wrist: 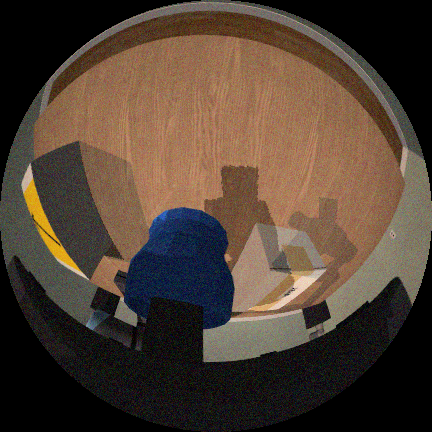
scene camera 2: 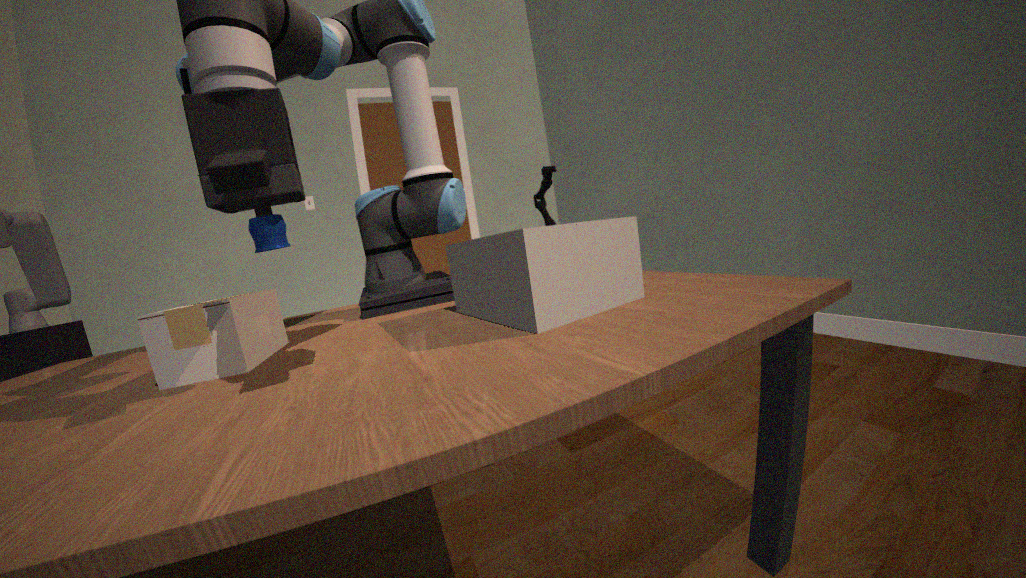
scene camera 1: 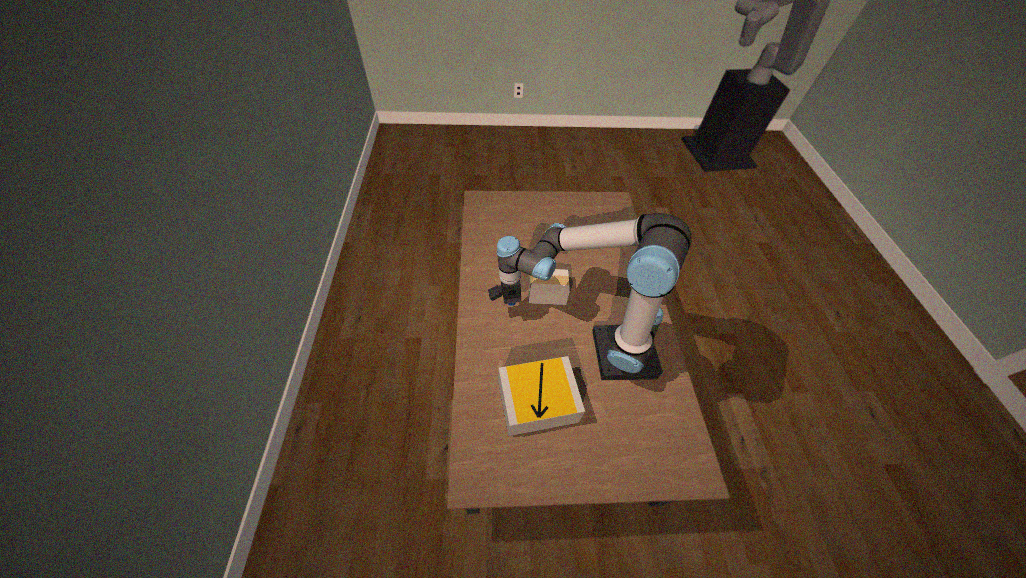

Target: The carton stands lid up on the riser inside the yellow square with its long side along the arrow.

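Note:
A white carton (scene camera 1: 549, 293) (scene camera 2: 261, 332) (wrist: 254, 280) stands on the table, apart from the riser. Its top shows a tan tape strip and dark print in the wrist view, and the tape runs down one end. The pale riser (scene camera 1: 547, 424) (scene camera 2: 585, 274) (wrist: 70, 210) stands on the table with the yellow square (scene camera 1: 520, 394) (wrist: 38, 212) on top. The black arrow (scene camera 1: 540, 387) (wrist: 46, 231) on the square points toward the near table end in scene camera 1. My gripper, a blue suction cup (scene camera 1: 511, 303) (scene camera 2: 272, 248) (wrist: 182, 260), is open and empty, above the table beside the carton.
The wooden table (scene camera 1: 495, 466) (scene camera 2: 402, 402) (wrist: 200, 100) carries my arm's dark base (scene camera 1: 608, 369) (scene camera 2: 402, 297) beside the riser. Another arm on a black pedestal (scene camera 1: 743, 114) (scene camera 2: 50, 348) stands on the floor beyond the table.

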